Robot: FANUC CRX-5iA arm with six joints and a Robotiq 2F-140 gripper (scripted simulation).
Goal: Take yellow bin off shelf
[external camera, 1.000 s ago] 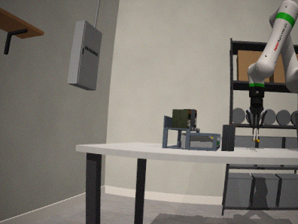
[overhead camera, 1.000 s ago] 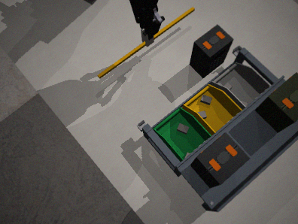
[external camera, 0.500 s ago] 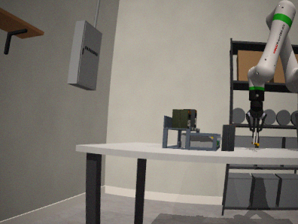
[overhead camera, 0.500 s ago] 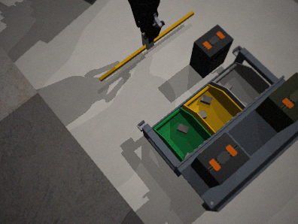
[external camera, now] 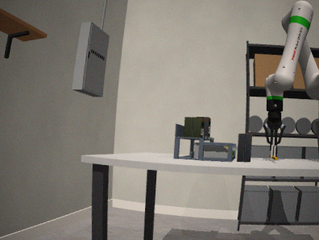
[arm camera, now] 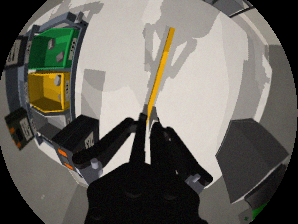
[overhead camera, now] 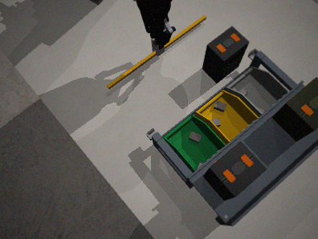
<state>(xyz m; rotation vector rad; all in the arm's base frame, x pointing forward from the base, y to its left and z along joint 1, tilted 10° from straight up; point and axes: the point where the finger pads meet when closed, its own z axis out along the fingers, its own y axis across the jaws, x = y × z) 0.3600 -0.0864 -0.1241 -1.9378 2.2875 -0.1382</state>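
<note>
My gripper is now 300 mm short of the yellow open bin, 50 mm to the left of it and 10 mm above it. The rest, counted from my hand: long yellow rod 30 mm below; then green bin 280 mm ahead, 160 mm to the right, 10 mm below; then grey bin 320 mm ahead, 60 mm to the left, 10 mm below.
</note>
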